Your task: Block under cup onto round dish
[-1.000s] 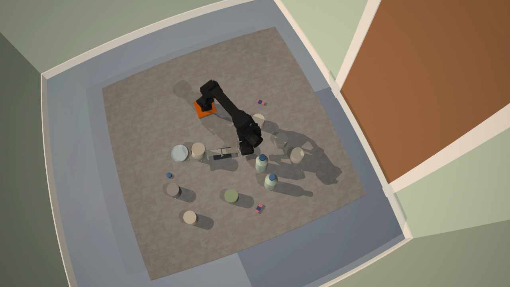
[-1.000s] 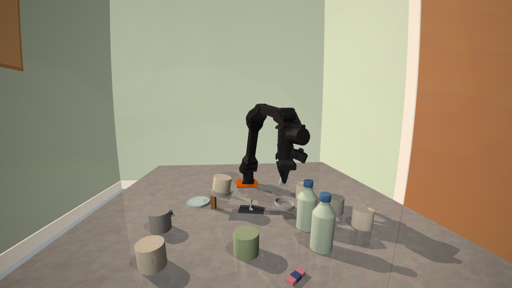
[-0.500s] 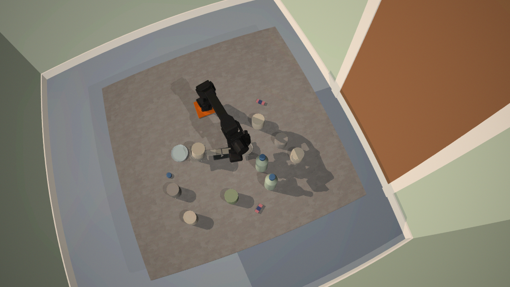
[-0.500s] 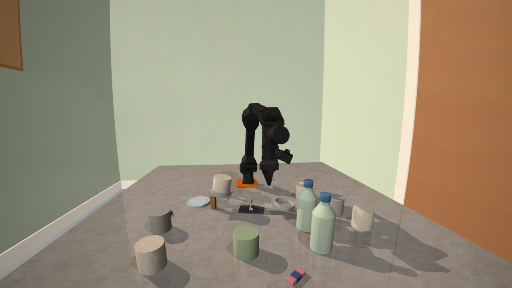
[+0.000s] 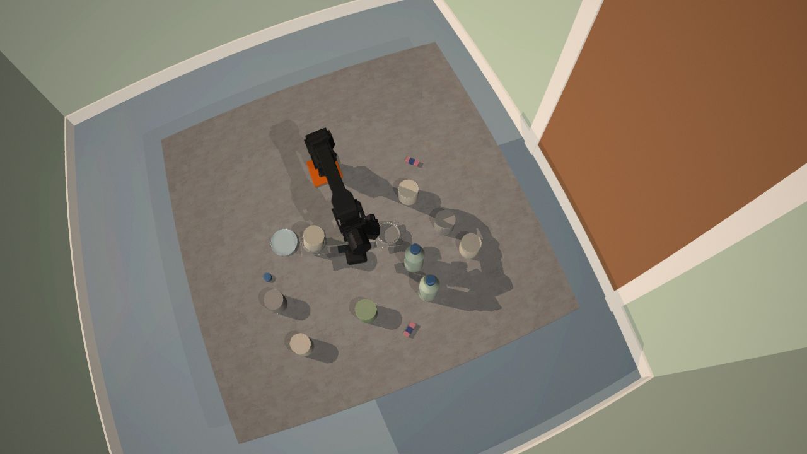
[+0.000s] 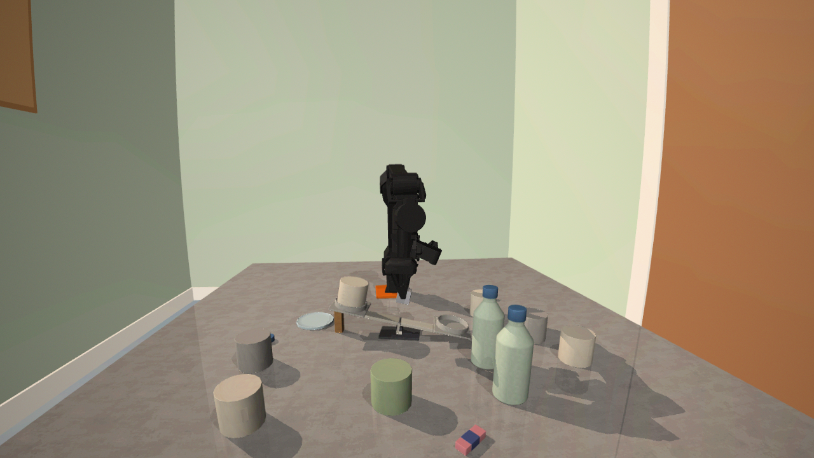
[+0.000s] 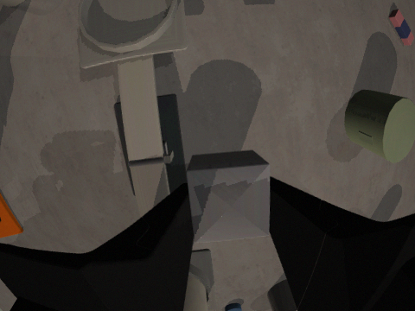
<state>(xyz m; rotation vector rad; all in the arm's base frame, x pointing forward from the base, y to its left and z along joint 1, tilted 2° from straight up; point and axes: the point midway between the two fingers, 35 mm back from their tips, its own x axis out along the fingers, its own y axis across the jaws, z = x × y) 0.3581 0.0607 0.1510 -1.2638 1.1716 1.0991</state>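
The pale round dish lies 10 cm behind my gripper tip, 25 cm to the right of it and 12 cm below it. From my gripper tip the other things lie so: green cylinder 18 cm ahead, 1 cm to the right, 8 cm below; blue cap 1 cm ahead, 33 cm to the right, 12 cm below; grey block right at my gripper tip.
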